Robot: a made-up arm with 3 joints. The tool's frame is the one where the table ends. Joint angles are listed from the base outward.
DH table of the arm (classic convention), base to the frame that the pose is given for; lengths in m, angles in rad. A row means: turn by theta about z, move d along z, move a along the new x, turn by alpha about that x. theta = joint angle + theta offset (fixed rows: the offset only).
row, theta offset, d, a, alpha
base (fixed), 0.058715, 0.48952, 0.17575, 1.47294
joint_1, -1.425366, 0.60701, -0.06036, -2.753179
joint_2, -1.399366, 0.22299, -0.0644, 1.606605
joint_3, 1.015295, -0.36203, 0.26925, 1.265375
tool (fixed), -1.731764, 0.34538, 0, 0
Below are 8 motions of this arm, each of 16 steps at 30 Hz.
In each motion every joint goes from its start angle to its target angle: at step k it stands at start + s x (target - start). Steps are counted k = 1, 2, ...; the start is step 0. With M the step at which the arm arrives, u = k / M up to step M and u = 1 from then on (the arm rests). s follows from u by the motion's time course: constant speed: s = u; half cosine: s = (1 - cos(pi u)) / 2; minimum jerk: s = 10 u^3 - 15 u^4 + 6 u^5.
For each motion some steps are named. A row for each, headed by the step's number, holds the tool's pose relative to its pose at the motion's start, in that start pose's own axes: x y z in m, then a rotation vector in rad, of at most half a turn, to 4 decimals.
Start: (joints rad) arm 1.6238 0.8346 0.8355
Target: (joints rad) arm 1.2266 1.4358 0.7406
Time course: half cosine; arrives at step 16
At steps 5, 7, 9, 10, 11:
5: 0.0289 -0.0001 -0.0441 0.0333 0.2188 0.0222
7: 0.0444 0.0010 -0.0831 0.0614 0.3963 0.0392
9: 0.0526 0.0033 -0.1270 0.0927 0.5885 0.0570
10: 0.0532 0.0049 -0.1482 0.1080 0.6809 0.0653
11: 0.0520 0.0066 -0.1677 0.1221 0.7661 0.0729

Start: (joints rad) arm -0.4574 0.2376 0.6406
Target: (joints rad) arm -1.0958 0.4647 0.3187
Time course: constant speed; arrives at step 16
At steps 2, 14, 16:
2: 0.0362 -0.0163 -0.0178 0.0302 0.1096 -0.0369
14: 0.1889 -0.1446 -0.2022 0.1947 0.7445 -0.3367
16: 0.1986 -0.1700 -0.2420 0.2175 0.8458 -0.3993

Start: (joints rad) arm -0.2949 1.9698 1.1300
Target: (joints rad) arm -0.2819 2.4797 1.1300
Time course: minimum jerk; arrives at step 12
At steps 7, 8, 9, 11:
7: -0.0187 0.0416 -0.0697 0.0167 0.2805 0.1640
8: -0.0258 0.0499 -0.0833 0.0202 0.3392 0.1982
9: -0.0320 0.0562 -0.0936 0.0230 0.3849 0.2248
11: -0.0383 0.0619 -0.1028 0.0256 0.4272 0.2494

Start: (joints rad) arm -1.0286 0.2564 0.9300
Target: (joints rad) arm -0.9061 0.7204 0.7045
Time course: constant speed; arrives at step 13
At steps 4, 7, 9, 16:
4: 0.0075 -0.0076 -0.0142 0.0610 0.1089 0.0257
7: 0.0141 -0.0132 -0.0277 0.1035 0.1925 0.0405
9: 0.0188 -0.0169 -0.0382 0.1303 0.2491 0.0483
16: 0.0284 -0.0240 -0.0627 0.1797 0.3639 0.0586

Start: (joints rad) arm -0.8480 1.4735 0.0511
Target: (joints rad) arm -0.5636 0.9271 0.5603
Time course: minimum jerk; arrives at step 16
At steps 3, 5, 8, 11, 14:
3: -0.0147 0.0115 0.0034 -0.0186 -0.0382 0.0269
5: -0.0558 0.0400 0.0088 -0.0695 -0.1432 0.0957
8: -0.1590 0.0937 -0.0006 -0.1958 -0.4113 0.2411
11: -0.2543 0.1258 -0.0394 -0.3212 -0.6949 0.3525
14: -0.2959 0.1350 -0.0681 -0.3833 -0.8456 0.3955

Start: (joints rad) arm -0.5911 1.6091 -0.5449
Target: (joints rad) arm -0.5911 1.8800 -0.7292
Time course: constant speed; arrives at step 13
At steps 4, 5, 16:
4: 0.0317 -0.0355 -0.0028 0.0281 0.0407 -0.0898
5: 0.0390 -0.0449 -0.0036 0.0351 0.0502 -0.1125
16: 0.0880 -0.1265 -0.0117 0.0907 0.1162 -0.2983

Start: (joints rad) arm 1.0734 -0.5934 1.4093
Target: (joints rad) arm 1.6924 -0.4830 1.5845
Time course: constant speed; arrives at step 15
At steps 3, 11, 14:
3: -0.0195 -0.0065 0.0222 -0.0165 -0.0967 -0.0357
11: -0.0760 -0.0189 0.0675 -0.0692 -0.3495 -0.1439
14: -0.0976 -0.0216 0.0795 -0.0919 -0.4419 -0.1896

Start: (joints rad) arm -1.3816 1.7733 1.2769
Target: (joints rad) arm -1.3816 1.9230 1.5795
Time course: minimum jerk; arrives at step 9
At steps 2, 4, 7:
2: -0.0041 0.0088 -0.0080 -0.0205 0.0053 0.0141
4: -0.0239 0.0438 -0.0423 -0.1053 0.0256 0.0753
7: -0.0662 0.0929 -0.1004 -0.2413 0.0523 0.1827

